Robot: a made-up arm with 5 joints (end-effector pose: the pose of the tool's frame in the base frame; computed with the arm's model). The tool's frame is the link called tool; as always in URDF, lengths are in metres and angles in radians.
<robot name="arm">
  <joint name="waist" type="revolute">
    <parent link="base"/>
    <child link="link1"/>
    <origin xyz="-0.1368 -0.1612 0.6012" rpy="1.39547 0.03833 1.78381"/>
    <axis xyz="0 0 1"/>
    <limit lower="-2.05" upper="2.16" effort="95" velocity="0.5"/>
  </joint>
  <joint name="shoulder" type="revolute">
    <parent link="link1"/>
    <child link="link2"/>
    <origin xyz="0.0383 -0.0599 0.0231" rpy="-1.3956 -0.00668 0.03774"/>
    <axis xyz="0 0 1"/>
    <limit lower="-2.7" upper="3.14" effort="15" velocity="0.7"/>
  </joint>
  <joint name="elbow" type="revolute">
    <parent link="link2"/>
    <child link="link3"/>
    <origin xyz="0.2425 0.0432 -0.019" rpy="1.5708 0 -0.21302"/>
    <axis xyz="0 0 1"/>
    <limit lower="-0.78" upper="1.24" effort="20" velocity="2.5"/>
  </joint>
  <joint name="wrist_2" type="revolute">
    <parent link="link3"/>
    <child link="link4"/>
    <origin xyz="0.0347 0.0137 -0.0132" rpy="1.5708 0 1.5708"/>
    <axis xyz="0 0 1"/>
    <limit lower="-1.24" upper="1.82" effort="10" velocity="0.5"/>
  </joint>
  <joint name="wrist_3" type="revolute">
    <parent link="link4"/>
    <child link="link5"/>
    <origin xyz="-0.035 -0.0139 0.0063" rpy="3.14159 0 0"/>
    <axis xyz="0 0 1"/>
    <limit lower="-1.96" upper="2.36" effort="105" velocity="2.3"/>
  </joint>
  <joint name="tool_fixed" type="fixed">
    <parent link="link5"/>
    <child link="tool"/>
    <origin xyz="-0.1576 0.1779 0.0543" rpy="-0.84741 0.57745 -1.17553"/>
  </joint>
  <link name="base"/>
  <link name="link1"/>
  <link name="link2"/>
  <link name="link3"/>
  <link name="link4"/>
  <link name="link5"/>
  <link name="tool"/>
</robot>
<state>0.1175 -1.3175 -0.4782 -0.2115 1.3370</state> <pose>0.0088 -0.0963 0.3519 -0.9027 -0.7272 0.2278</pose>
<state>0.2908 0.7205 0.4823 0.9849 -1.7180</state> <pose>-0.2187 -0.1081 0.7442 0.2745 2.8429 0.6052</pose>
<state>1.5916 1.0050 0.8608 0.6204 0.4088</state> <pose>-0.5950 -0.1736 0.5366 -2.2932 0.2407 -1.4400</pose>
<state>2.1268 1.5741 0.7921 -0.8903 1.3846</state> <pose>-0.3633 -0.2623 0.8075 -1.7024 1.1222 1.3918</pose>
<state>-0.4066 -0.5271 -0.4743 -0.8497 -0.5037</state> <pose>-0.1910 -0.0381 0.2499 -0.4640 -0.2868 0.3120</pose>
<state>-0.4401 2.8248 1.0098 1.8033 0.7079</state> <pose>0.1746 -0.3535 0.6903 0.3067 -2.5147 -1.0466</pose>
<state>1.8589 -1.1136 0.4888 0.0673 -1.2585</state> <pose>-0.0627 -0.2550 0.9849 -2.5514 -1.0851 0.2200</pose>
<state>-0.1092 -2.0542 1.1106 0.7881 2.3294</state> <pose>0.2257 -0.3315 0.4575 -1.5260 -1.8799 -1.1331</pose>
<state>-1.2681 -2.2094 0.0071 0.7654 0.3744</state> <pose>0.3345 -0.2481 0.5006 -0.2637 -1.6663 -1.0283</pose>
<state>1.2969 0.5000 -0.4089 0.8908 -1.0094</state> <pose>-0.4045 -0.3251 0.8552 1.0793 1.7349 1.1928</pose>
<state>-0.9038 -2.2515 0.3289 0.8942 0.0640</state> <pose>0.3248 -0.0954 0.5126 0.4910 -1.5380 -0.9014</pose>
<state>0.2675 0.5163 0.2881 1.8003 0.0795</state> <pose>-0.4090 -0.1746 0.7664 0.9796 1.7802 0.8146</pose>
